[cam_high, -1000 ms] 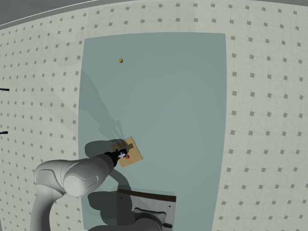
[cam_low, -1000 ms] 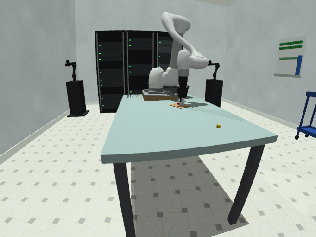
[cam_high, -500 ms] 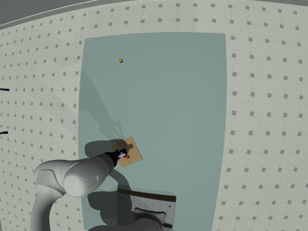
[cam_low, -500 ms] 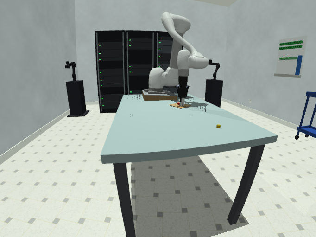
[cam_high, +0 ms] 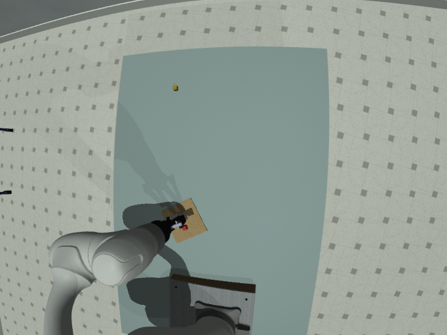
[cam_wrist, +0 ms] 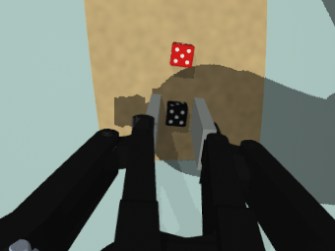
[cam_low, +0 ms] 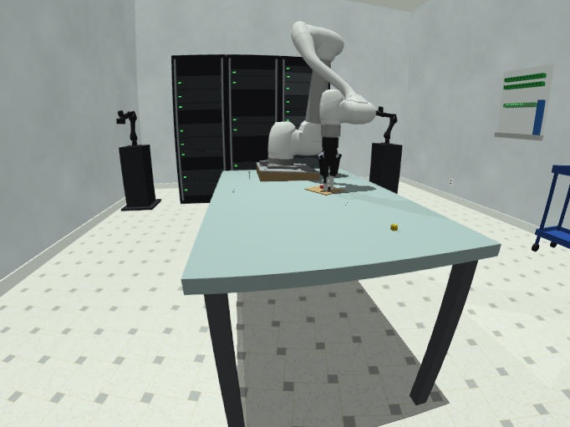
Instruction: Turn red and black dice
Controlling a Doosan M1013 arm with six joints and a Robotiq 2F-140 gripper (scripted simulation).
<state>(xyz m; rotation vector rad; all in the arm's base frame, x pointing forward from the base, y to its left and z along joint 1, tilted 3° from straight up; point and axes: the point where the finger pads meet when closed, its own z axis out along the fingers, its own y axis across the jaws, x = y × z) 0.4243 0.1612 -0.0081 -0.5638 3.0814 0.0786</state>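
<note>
The black die lies 3 cm below my hand. Also, from my hand: tan mat: 2 cm behind, 1 cm to the right, 4 cm below; yellow die: 49 cm ahead, 4 cm to the left, 3 cm below; red die: 4 cm behind, 2 cm to the right, 3 cm below.
</note>
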